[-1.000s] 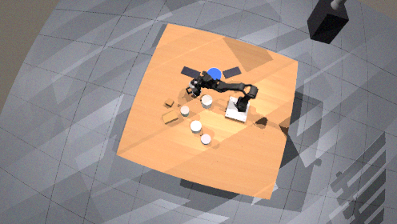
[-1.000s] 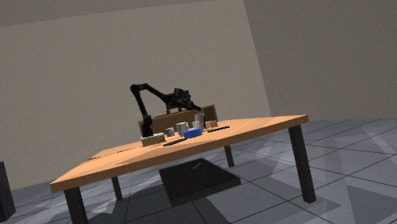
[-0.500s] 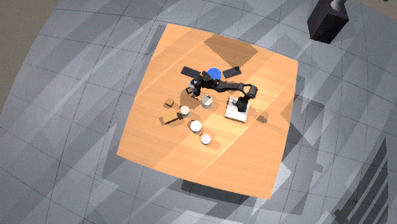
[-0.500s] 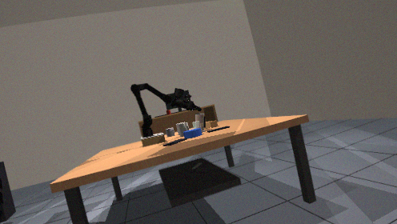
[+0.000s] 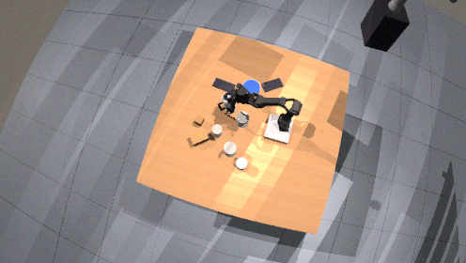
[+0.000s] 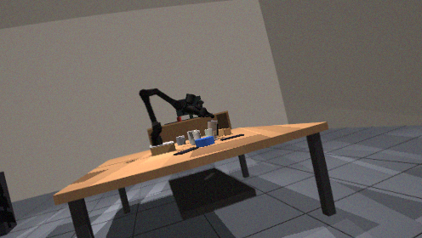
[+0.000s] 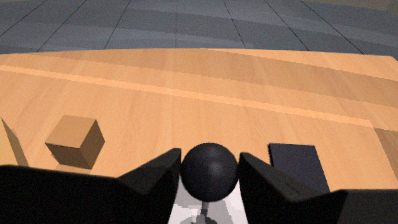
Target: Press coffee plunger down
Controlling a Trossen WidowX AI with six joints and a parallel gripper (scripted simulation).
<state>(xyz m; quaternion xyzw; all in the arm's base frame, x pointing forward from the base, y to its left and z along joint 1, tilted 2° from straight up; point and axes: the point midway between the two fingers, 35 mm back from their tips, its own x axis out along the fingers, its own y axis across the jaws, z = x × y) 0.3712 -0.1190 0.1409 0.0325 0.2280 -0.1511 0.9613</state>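
My gripper tip is 1 cm past the coffee press, 2 cm to the right of it and 9 cm above it. Round my gripper tip: cube: 16 cm ahead, 13 cm to the left, 15 cm below.
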